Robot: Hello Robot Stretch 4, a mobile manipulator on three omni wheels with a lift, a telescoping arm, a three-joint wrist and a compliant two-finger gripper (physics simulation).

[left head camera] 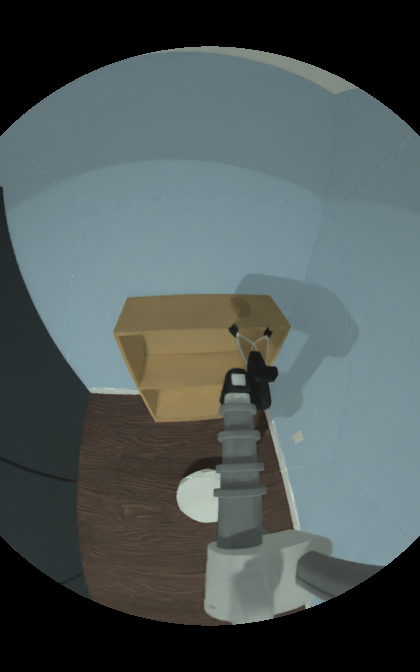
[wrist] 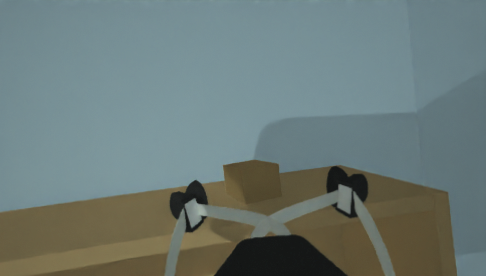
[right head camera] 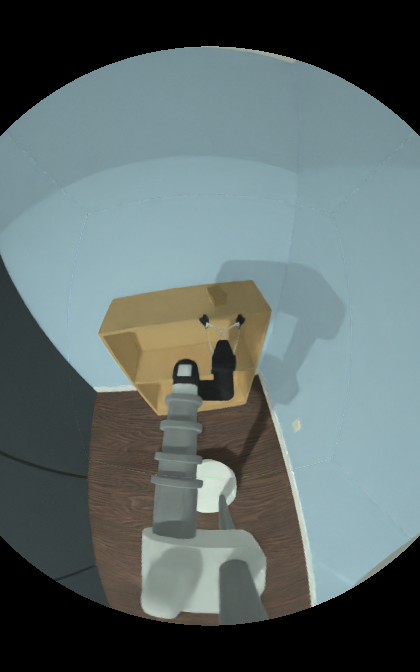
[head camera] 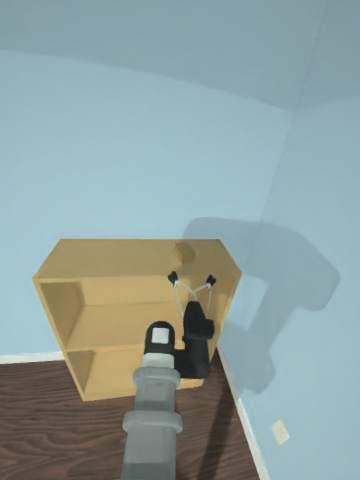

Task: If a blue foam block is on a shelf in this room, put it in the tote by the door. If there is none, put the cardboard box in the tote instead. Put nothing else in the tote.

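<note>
A small brown cardboard box stands on top of the wooden shelf unit, toward its right end. My gripper is open and empty, in front of the shelf unit's top front edge. In the wrist view the box shows between the two fingertips, farther off than they are. The parts of the two shelf compartments that show hold no blue foam block; the arm hides some of their right side. The tote does not show.
Blue walls meet in a corner right of the shelf unit, with a wall outlet low on the right wall. A round white object is on the dark wood floor beneath the arm.
</note>
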